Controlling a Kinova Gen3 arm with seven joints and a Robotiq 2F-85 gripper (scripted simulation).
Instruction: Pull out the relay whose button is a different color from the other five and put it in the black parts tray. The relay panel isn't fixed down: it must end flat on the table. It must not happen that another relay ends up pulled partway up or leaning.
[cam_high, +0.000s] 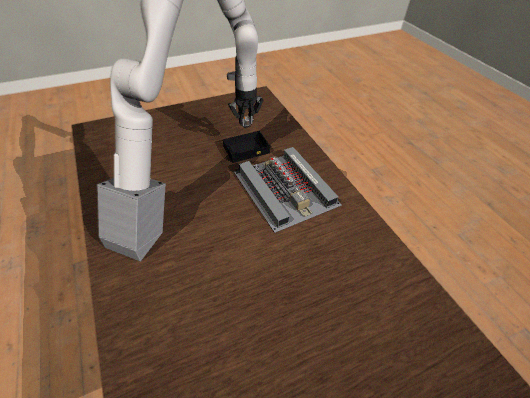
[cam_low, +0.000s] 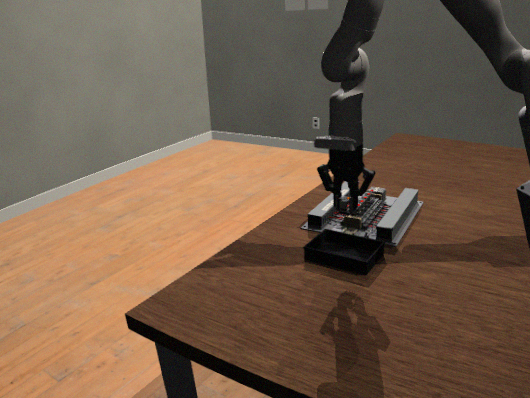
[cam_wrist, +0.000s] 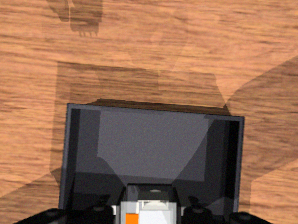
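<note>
Right now the black parts tray is 120 mm below my hand. Round my hand: relay: 230 mm to the right, 110 mm ahead, 90 mm below; then relay panel: 240 mm to the right, 120 mm below, 110 mm ahead.
</note>
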